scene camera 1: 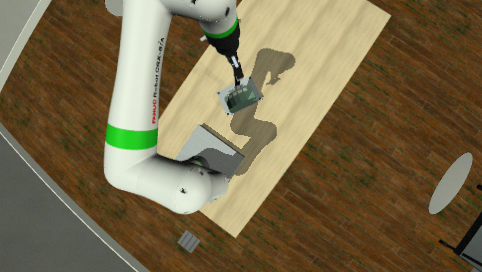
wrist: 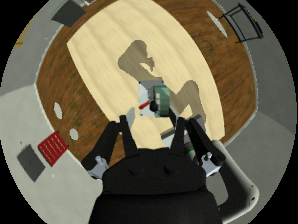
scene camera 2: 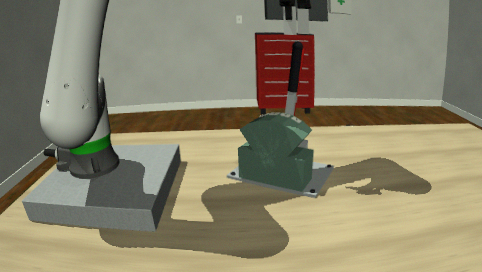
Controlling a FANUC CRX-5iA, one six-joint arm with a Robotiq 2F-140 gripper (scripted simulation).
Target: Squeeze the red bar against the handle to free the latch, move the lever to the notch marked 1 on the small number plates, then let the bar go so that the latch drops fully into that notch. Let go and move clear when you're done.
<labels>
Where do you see a green notched housing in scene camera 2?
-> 264,160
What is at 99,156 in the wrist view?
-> The gripper.
</labels>
